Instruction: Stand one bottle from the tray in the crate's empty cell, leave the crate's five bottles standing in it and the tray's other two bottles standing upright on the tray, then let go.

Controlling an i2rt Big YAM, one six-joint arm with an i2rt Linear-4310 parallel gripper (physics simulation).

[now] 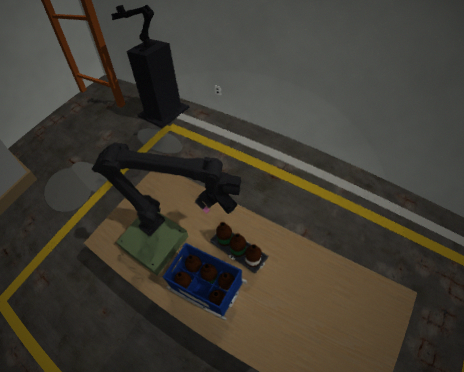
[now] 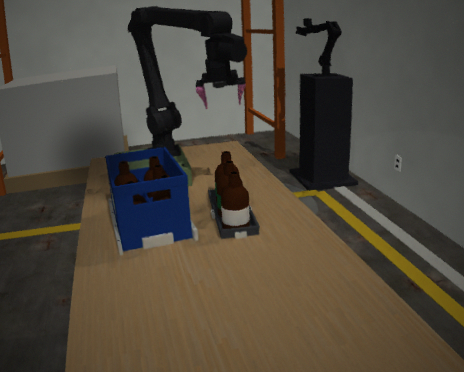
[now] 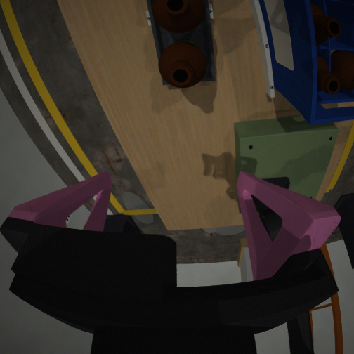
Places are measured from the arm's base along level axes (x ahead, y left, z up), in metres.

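Pixels of known places: gripper, fingertip midpoint: point(image 2: 223, 106); arm's base, origin of the base link: point(image 1: 152, 223).
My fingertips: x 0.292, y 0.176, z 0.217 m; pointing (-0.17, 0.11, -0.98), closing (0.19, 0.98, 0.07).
For each thing: its top centre in the pictures, then the offset to it from my fingertips. Level surfaces: height alone.
- blue crate, middle of its top: point(image 2: 141, 164) point(image 1: 201, 274) 0.114 m ahead, 0.252 m right, 0.117 m down
- dark tray, middle of its top: point(image 2: 231, 206) point(image 1: 238, 248) 0.126 m ahead, 0.012 m right, 0.266 m down
- wooden table, its level: 0.292 m down
The blue crate point(image 1: 233, 296) point(image 2: 155, 222) point(image 3: 295, 85) holds five brown bottles upright. Its empty cell point(image 1: 201, 287) is the middle one of the row farther from the tray. The dark tray point(image 1: 258, 267) point(image 2: 241, 231) point(image 3: 210, 57) lies beside the crate with three upright brown bottles in a row: a green-labelled one point(image 1: 224, 233) point(image 3: 182, 64) at the robot's end, another green-labelled one point(image 1: 238, 244) point(image 3: 178, 15) in the middle, and a white-labelled one point(image 1: 253, 254) point(image 2: 235, 201) at the far end. My gripper point(image 1: 206, 209) point(image 2: 223, 105) point(image 3: 173, 178) is open and empty, high above the table, short of the tray's robot end.
The green base plate point(image 1: 167, 240) point(image 3: 285, 150) of the arm lies close to the crate's robot end. The wooden table point(image 1: 325, 295) point(image 2: 210, 300) extends beyond crate and tray. A dark pedestal point(image 1: 157, 82) point(image 2: 326, 130) with a small arm and an orange frame point(image 1: 102, 50) point(image 2: 279, 100) stand off the table.
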